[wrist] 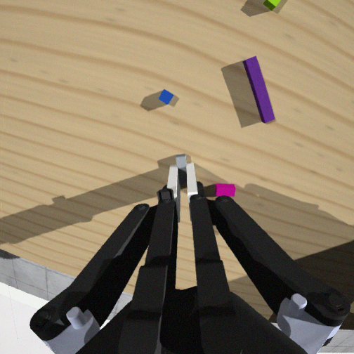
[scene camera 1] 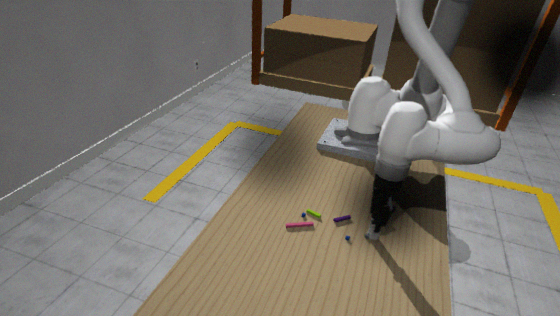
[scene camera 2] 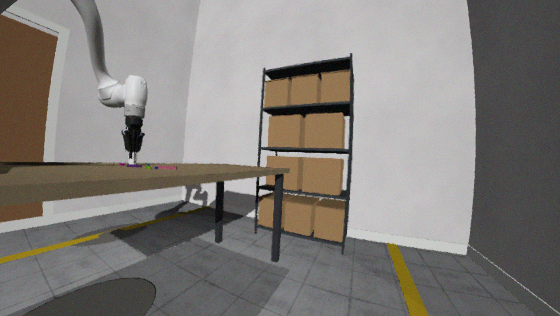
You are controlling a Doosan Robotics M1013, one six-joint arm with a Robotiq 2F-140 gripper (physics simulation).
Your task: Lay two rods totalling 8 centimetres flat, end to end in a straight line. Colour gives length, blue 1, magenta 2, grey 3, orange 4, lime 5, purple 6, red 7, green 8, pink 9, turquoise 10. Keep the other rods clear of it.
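Places are measured from the arm's base along level axes (x ahead, y left, z up), in centimetres.
Pixels of known places: gripper, between the fingertips: (scene camera 1: 372, 236); arm's base, origin of its link: (scene camera 1: 362, 138).
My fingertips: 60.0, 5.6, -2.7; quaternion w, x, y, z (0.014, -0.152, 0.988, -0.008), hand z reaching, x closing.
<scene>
Ahead of a thing's pixels: the offset from my fingertips to its top centre, as dx, dy, dz. Level surfaces: height alone.
My gripper (scene camera 1: 373, 233) (scene camera 2: 132, 161) (wrist: 182, 175) is shut on the grey rod (wrist: 181, 160), low at the table; the rod's far end sticks out between the fingertips. The magenta rod {-4.8, +0.6, +0.9} (wrist: 225, 190) (scene camera 2: 122, 164) lies close to the right of the fingers in the wrist view; the gripper hides it in scene camera 1. The purple rod {-5.2, -10.0, +0.9} (scene camera 1: 342, 218) (scene camera 2: 134, 166) (wrist: 259, 90) lies flat, farther off. The lime rod {-5.1, -19.7, +0.9} (scene camera 1: 314, 213) (scene camera 2: 148, 167) (wrist: 272, 4) lies beyond it, cut by the wrist view's top edge.
One blue rod {+3.2, -7.6, +0.9} (scene camera 1: 347, 238) (wrist: 166, 97) lies between the gripper and the pink rod {+1.7, -23.1, +0.9} (scene camera 1: 300, 225) (scene camera 2: 167, 168). Another blue rod {-3.3, -22.7, +0.9} (scene camera 1: 303, 215) lies beside the lime one. All lie on the wooden table {dz -0.2} (scene camera 1: 260, 270). The arm's base plate (scene camera 1: 345, 147) is behind.
</scene>
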